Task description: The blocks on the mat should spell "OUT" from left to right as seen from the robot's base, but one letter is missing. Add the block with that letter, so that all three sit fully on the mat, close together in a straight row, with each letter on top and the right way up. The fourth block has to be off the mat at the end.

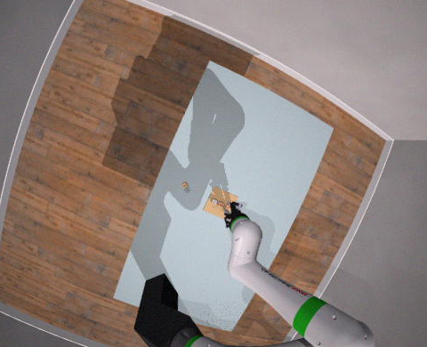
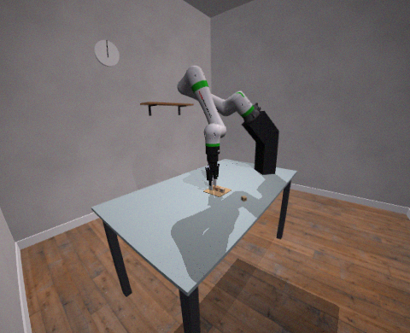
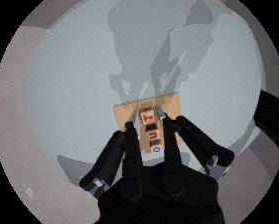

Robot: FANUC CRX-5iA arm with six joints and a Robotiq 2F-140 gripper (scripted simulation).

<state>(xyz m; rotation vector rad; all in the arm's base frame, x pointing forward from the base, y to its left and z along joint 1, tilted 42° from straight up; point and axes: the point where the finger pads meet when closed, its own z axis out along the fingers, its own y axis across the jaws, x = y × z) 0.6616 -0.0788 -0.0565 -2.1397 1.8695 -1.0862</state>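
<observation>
The mat lies 4 cm to the left of my hand and 4 cm below it.
</observation>
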